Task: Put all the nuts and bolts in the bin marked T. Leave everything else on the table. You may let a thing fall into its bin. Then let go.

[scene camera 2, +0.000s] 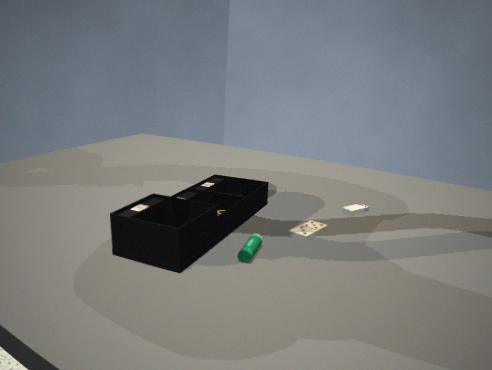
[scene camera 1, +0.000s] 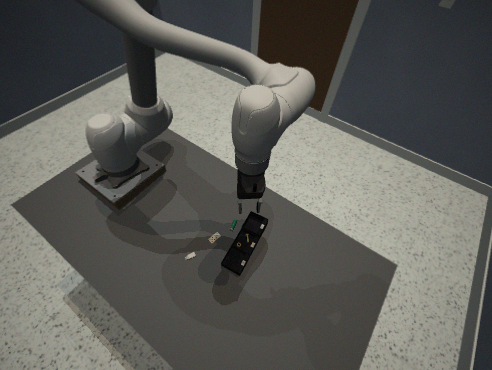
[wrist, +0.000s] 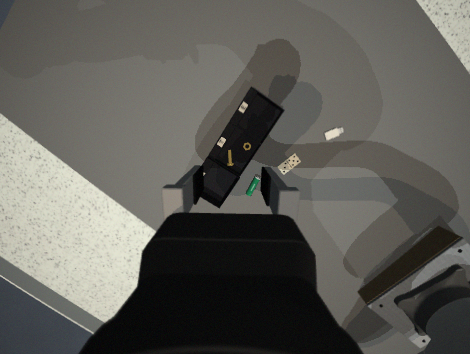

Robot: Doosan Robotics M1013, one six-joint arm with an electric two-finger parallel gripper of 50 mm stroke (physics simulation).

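Places are measured from the arm's base along level axes (x ahead, y right, z down), in millimetres.
Pixels of known places: gripper, fingertip midpoint: (scene camera 1: 248,210) (wrist: 232,178); arm's base at its link origin: (scene camera 1: 123,168) (wrist: 436,300).
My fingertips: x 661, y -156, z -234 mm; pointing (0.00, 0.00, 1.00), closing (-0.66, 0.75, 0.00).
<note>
For each thing: its middle in the pictures, then the offset to it from my fingertips.
- black three-bin tray at the middle of its body: (scene camera 2: 201,208) (wrist: 234,150) (scene camera 1: 245,241) dx -4, dy -2, dz +261 mm
- gold bolt at the middle of its body: (wrist: 229,157) (scene camera 1: 247,238) dx -12, dy -22, dz +272 mm
- gold nut at the middle of its body: (wrist: 247,146) (scene camera 1: 238,244) dx -17, dy +24, dz +273 mm
- green cylinder with a silver end, body centre: (scene camera 2: 250,247) (wrist: 253,185) (scene camera 1: 233,225) dx -99, dy -24, dz +277 mm
- cream domino at the middle of its body: (scene camera 2: 308,230) (wrist: 288,163) (scene camera 1: 214,237) dx -113, dy +72, dz +280 mm
- white USB stick at the middle of its body: (scene camera 2: 356,209) (wrist: 333,133) (scene camera 1: 190,256) dx -121, dy +193, dz +280 mm
A black three-bin tray (scene camera 1: 231,270) (scene camera 2: 145,246) (wrist: 269,99) stands on the table. In its middle bin (wrist: 236,139), the one marked T, lie a gold bolt (scene camera 1: 247,238) (wrist: 230,157) and a gold nut (scene camera 1: 237,245) (wrist: 244,146), a little apart. In scene camera 2 a gold piece (scene camera 2: 221,213) shows over the tray's edge; the tray wall hides the rest. The label letters are too small to read clearly. My gripper (scene camera 1: 249,209) (wrist: 232,178) is open and empty, high above the tray's end bin; it does not show in scene camera 2.
A green cylinder with a silver end (scene camera 1: 233,225) (scene camera 2: 250,248) (wrist: 253,185) lies close beside the tray. A cream domino (scene camera 1: 214,237) (scene camera 2: 309,228) (wrist: 289,163) and a white USB stick (scene camera 1: 190,256) (scene camera 2: 356,208) (wrist: 333,133) lie farther out on the same side. The robot's base plate (scene camera 1: 95,184) stands beyond.
</note>
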